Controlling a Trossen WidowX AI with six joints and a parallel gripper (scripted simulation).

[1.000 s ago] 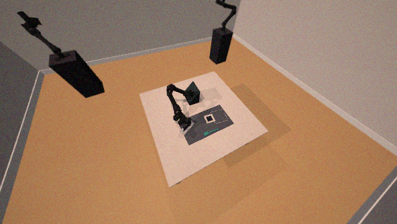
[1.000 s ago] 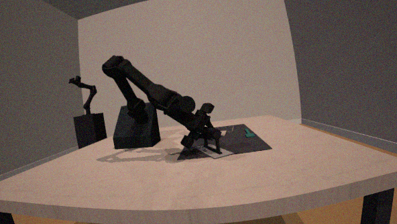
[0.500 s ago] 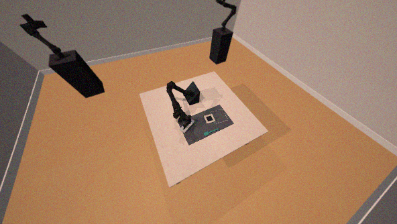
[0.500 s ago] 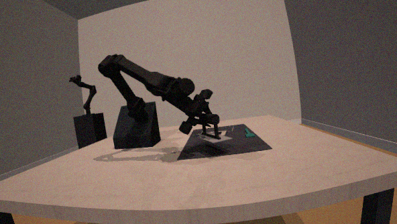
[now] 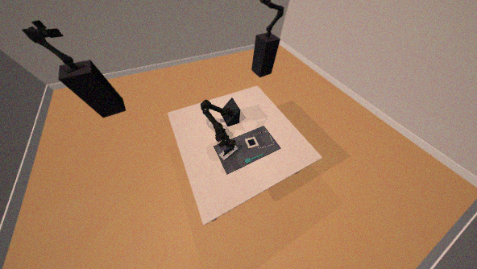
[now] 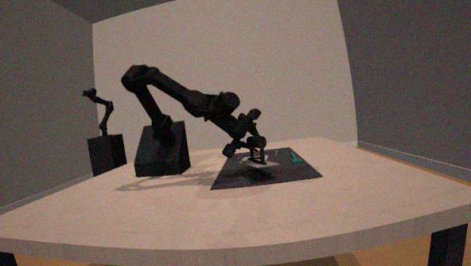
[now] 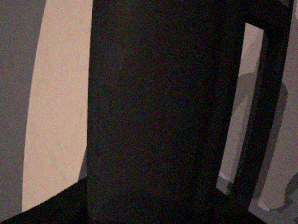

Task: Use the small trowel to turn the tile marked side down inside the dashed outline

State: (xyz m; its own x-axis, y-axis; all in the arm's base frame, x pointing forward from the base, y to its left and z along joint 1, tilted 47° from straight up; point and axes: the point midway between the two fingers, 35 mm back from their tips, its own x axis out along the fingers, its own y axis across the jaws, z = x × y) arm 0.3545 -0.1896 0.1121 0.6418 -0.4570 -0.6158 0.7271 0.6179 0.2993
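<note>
My gripper tip is 18 cm to the right of the dark mat, 11 cm above it and 2 cm short of it. From my gripper tip the other things lie so: white tile: 25 cm to the left, 9 cm below, 1 cm behind; then teal trowel: 15 cm to the left, 15 cm ahead, 9 cm below.
</note>
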